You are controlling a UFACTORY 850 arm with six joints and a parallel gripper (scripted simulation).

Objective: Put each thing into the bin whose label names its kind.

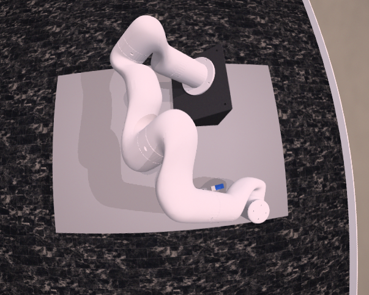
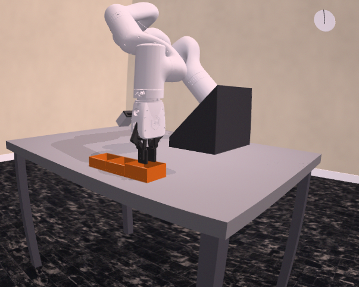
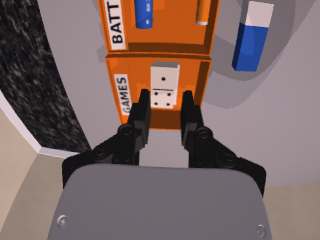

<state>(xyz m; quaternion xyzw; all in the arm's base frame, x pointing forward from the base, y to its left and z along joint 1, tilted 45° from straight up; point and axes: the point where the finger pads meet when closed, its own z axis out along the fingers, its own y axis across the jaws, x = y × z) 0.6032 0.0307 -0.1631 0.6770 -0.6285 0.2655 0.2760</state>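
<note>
Right now my hand is 4 cm above the white card-like piece. Also, from my hand: blue battery: 3 cm ahead, 8 cm to the right, 5 cm below; then orange three-compartment bin: 1 cm ahead, 8 cm to the right, 4 cm below; then white domino: 5 cm below.
</note>
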